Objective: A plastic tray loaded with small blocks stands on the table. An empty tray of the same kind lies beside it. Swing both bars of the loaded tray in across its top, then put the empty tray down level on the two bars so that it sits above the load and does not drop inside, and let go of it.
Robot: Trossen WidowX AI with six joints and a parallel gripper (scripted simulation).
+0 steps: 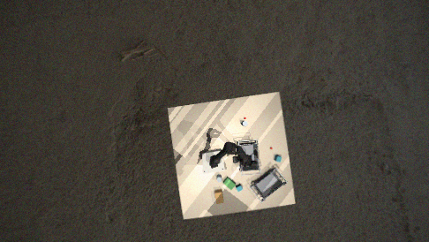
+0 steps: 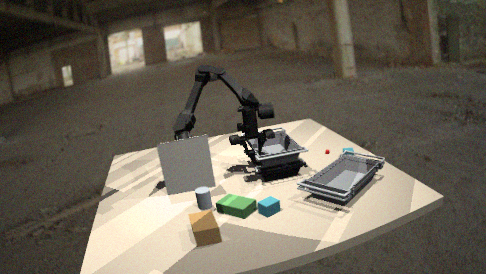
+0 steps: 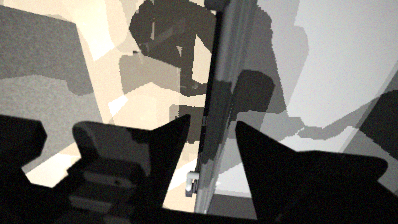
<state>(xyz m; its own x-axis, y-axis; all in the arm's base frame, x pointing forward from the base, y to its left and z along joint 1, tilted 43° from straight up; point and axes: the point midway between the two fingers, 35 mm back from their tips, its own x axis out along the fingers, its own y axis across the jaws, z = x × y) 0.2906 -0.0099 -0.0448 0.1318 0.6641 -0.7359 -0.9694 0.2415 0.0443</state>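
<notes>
Right now my gripper tip is 8 cm short of the light grey tray, 2 cm to the left of it and 3 cm below it. The rest, counted from my gripper tip: small red cube (37 cm ahead, 3 cm to the right, 7 cm below); then green block (20 cm behind, 27 cm to the right, 6 cm below); then orange block (35 cm behind, 37 cm to the right, 5 cm below).
</notes>
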